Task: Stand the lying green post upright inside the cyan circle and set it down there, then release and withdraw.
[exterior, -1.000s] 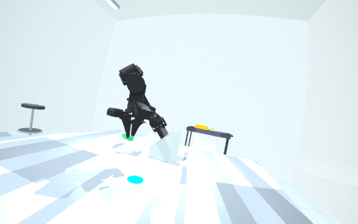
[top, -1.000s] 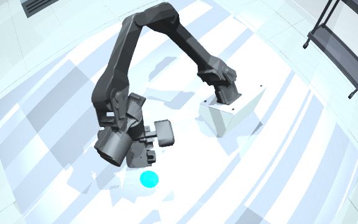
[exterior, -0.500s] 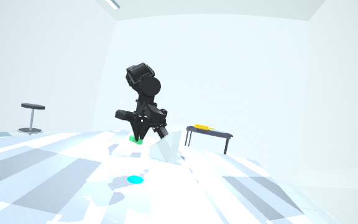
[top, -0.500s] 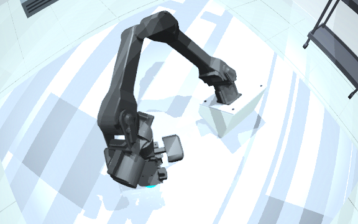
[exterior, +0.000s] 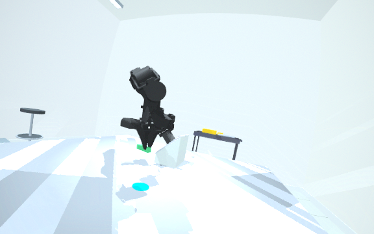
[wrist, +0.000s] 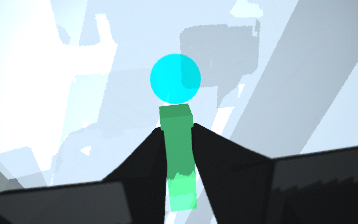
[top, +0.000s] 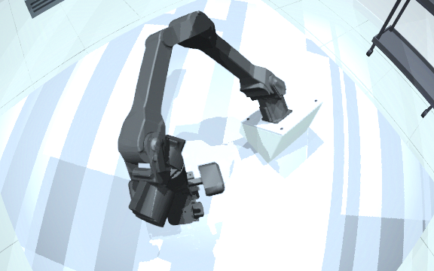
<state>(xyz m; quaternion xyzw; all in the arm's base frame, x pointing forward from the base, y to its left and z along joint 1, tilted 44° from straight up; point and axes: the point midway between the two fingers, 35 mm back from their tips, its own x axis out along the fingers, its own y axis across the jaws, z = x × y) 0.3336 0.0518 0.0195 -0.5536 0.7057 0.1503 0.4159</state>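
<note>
Right now the cyan circle is 140 mm below my gripper tip. The rest, counted from my gripper tip: green post: 20 mm to the right, 10 mm behind.
</note>
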